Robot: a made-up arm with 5 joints.
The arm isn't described. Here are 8 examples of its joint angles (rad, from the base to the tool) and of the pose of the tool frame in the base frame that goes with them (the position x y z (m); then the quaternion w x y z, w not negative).
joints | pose
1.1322 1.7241 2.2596 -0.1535 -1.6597 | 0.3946 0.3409 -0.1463 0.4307 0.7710 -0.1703 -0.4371
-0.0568 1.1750 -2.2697 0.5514 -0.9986 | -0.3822 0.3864 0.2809 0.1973 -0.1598 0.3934 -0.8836
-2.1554 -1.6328 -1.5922 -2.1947 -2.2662 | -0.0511 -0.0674 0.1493 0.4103 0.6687 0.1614 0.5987
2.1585 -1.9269 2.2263 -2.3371 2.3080 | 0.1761 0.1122 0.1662 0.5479 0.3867 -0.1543 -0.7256
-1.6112 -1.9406 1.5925 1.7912 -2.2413 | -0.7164 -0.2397 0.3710 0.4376 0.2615 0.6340 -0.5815
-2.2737 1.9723 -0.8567 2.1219 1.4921 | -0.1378 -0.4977 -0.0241 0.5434 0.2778 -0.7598 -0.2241
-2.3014 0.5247 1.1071 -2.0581 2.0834 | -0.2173 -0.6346 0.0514 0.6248 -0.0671 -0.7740 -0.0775
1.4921 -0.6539 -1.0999 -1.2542 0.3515 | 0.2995 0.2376 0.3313 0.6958 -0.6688 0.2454 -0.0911
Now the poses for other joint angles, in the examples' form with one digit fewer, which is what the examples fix.
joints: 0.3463 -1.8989 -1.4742 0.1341 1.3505
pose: -0.138 0.535 0.502 0.576 -0.776 0.226 -0.119
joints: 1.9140 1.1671 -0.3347 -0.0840 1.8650
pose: 0.587 0.275 0.302 0.137 -0.506 0.110 0.845
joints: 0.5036 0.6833 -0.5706 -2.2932 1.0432
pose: -0.149 0.432 0.102 0.492 -0.592 -0.455 -0.448
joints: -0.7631 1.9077 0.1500 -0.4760 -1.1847
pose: -0.252 0.374 0.272 0.446 0.654 -0.069 0.607
